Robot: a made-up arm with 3 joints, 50 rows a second.
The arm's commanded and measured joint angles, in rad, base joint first. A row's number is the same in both.
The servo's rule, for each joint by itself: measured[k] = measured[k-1] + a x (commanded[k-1-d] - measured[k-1]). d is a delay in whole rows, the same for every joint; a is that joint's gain. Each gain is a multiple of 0.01, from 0.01 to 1. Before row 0 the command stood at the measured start. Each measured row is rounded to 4 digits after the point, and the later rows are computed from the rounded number. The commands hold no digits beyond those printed.
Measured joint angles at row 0:
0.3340 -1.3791 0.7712
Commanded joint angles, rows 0 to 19:
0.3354 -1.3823 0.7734
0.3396 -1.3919 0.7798
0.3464 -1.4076 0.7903
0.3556 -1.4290 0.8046
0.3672 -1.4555 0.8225
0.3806 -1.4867 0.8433
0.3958 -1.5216 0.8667
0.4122 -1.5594 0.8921
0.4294 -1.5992 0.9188
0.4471 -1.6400 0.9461
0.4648 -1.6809 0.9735
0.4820 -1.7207 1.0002
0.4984 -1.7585 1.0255
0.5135 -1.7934 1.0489
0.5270 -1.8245 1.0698
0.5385 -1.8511 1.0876
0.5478 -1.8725 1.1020
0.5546 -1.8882 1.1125
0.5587 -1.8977 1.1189
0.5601 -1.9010 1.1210
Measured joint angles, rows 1 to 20:
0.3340 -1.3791 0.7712
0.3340 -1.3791 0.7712
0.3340 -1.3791 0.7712
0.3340 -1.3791 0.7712
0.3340 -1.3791 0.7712
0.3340 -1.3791 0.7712
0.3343 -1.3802 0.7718
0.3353 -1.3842 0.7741
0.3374 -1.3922 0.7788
0.3409 -1.4047 0.7863
0.3459 -1.4220 0.7968
0.3525 -1.4440 0.8103
0.3607 -1.4704 0.8267
0.3705 -1.5007 0.8457
0.3817 -1.5342 0.8669
0.3941 -1.5702 0.8899
0.4075 -1.6078 0.9141
0.4217 -1.6462 0.9391
0.4363 -1.6844 0.9642
0.4510 -1.7215 0.9888
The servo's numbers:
d 6
a 0.19 0.34 0.29

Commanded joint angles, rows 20 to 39:
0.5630 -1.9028 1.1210
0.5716 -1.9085 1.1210
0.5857 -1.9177 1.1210
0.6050 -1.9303 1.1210
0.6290 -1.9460 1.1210
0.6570 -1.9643 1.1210
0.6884 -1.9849 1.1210
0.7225 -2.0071 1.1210
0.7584 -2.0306 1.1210
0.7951 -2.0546 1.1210
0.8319 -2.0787 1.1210
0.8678 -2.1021 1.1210
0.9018 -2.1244 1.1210
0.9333 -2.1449 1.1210
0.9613 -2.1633 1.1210
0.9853 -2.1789 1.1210
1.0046 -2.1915 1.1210
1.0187 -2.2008 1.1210
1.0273 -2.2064 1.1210
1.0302 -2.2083 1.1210
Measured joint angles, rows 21 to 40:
0.4654 -1.7565 1.0123
0.4793 -1.7887 1.0341
0.4923 -1.8172 1.0538
0.5041 -1.8413 1.0708
0.5145 -1.8605 1.0847
0.5232 -1.8743 1.0952
0.5308 -1.8840 1.1027
0.5386 -1.8923 1.1080
0.5475 -1.9009 1.1118
0.5584 -1.9109 1.1145
0.5718 -1.9228 1.1164
0.5880 -1.9369 1.1177
0.6071 -1.9532 1.1187
0.6290 -1.9715 1.1194
0.6536 -1.9916 1.1199
0.6805 -2.0130 1.1202
0.7093 -2.0353 1.1204
0.7394 -2.0580 1.1206
0.7703 -2.0806 1.1207
0.8013 -2.1025 1.1208

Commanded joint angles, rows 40 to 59:
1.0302 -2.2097 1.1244
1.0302 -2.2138 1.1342
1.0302 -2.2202 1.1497
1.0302 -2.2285 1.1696
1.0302 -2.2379 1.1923
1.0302 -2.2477 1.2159
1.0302 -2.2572 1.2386
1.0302 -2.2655 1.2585
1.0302 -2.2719 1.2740
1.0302 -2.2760 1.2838
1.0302 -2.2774 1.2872
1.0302 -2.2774 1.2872
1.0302 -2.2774 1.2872
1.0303 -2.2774 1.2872
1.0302 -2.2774 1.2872
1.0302 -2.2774 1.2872
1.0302 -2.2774 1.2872
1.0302 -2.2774 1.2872
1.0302 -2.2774 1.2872
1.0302 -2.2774 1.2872
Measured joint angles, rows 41 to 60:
0.8317 -2.1232 1.1209
0.8609 -2.1421 1.1209
0.8882 -2.1589 1.1209
0.9130 -2.1731 1.1209
0.9347 -2.1844 1.1209
0.9528 -2.1925 1.1209
0.9675 -2.1983 1.1219
0.9794 -2.2036 1.1255
0.9891 -2.2092 1.1325
0.9969 -2.2158 1.1433
1.0032 -2.2233 1.1575
1.0083 -2.2316 1.1744
1.0125 -2.2403 1.1930
1.0159 -2.2489 1.2120
1.0186 -2.2567 1.2300
1.0208 -2.2633 1.2456
1.0226 -2.2681 1.2577
1.0240 -2.2713 1.2663
1.0252 -2.2734 1.2724
1.0262 -2.2748 1.2767

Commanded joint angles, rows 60 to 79:
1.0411 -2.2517 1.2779
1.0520 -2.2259 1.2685
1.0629 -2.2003 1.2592
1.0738 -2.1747 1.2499
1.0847 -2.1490 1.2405
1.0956 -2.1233 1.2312
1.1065 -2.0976 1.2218
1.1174 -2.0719 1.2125
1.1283 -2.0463 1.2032
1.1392 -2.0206 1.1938
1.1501 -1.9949 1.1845
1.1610 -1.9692 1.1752
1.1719 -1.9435 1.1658
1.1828 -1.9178 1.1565
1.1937 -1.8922 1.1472
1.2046 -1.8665 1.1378
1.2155 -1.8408 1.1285
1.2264 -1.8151 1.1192
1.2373 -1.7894 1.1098
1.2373 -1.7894 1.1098
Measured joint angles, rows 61 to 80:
1.0270 -2.2757 1.2797
1.0276 -2.2763 1.2819
1.0281 -2.2767 1.2834
1.0285 -2.2769 1.2845
1.0288 -2.2771 1.2853
1.0291 -2.2772 1.2859
1.0314 -2.2685 1.2836
1.0353 -2.2540 1.2792
1.0405 -2.2357 1.2734
1.0468 -2.2150 1.2666
1.0540 -2.1926 1.2590
1.0619 -2.1690 1.2509
1.0704 -2.1447 1.2425
1.0793 -2.1199 1.2338
1.0886 -2.0949 1.2249
1.0982 -2.0696 1.2159
1.1081 -2.0442 1.2068
1.1182 -2.0187 1.1976
1.1284 -1.9931 1.1884
1.1387 -1.9675 1.1791

